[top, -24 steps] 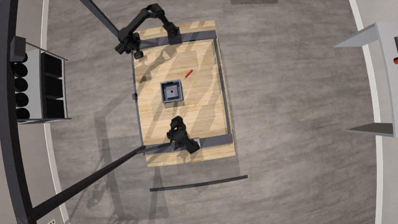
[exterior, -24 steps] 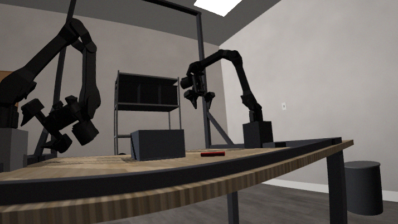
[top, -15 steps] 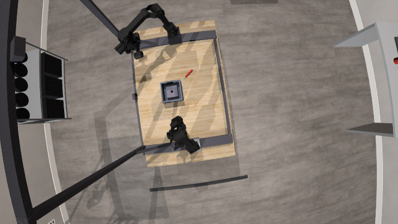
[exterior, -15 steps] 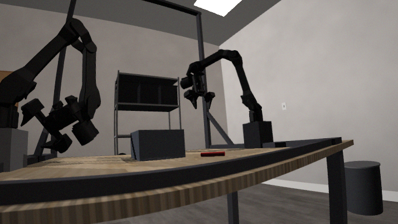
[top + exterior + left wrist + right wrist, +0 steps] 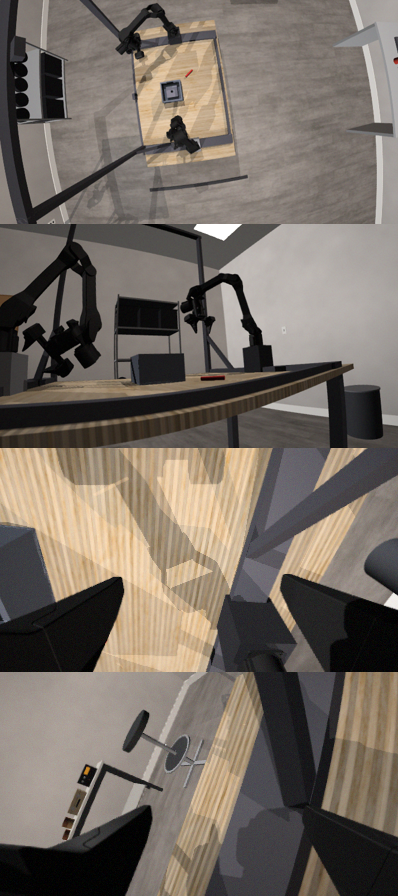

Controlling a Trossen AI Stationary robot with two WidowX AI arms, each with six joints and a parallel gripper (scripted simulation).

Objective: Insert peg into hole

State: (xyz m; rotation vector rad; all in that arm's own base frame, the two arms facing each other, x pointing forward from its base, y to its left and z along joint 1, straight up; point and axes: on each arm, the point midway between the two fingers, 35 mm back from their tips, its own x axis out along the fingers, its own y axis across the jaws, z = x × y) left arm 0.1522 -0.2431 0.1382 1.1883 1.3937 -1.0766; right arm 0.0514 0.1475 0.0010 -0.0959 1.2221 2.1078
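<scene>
The red peg lies 31 cm ahead of my left hand, 19 cm to the right of it and 25 cm below it. Also, from my left hand: plate (15 cm ahead, 33 cm to the right, 21 cm below); then box (15 cm ahead, 33 cm to the right, 23 cm below).
</scene>
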